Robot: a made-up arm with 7 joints.
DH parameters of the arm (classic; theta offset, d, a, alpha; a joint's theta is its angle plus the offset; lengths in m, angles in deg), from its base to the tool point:
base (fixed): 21.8 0 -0.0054 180
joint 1: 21.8 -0.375 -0.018 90
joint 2: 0 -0.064 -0.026 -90
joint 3: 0 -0.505 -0.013 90
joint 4: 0 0.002 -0.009 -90
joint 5: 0 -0.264 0.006 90
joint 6: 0 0.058 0.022 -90
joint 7: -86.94 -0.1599 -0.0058 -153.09
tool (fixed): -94.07 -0.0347 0 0
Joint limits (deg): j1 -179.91..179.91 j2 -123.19..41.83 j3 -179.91..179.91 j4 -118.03..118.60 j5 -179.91..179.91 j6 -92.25..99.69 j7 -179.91..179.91
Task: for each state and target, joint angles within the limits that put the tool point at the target. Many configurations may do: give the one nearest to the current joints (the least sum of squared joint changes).
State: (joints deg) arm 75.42 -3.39 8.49 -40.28 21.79 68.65 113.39
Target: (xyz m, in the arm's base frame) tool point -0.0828 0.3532 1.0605
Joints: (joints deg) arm 76.67 -13.37 11.11 -61.57 14.67 86.95 115.32
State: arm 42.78 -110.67 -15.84 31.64 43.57 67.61 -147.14
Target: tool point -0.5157 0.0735 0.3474
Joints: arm 16.64 -121.16 -8.05 75.88 40.02 83.05 -148.72
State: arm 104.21 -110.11 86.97 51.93 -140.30 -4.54 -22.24
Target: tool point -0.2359 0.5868 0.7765
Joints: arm 106.14 -64.81 55.38 80.97 -140.02 -5.11 -23.66
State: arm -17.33 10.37 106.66 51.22 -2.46 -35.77 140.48
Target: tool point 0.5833 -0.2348 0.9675
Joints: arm -2.75 41.83 89.62 38.58 -2.49 -29.93 140.91
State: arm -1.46 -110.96 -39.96 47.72 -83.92 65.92 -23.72
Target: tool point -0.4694 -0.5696 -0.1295
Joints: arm -50.42 -119.34 -47.02 13.20 -98.29 38.66 -19.64
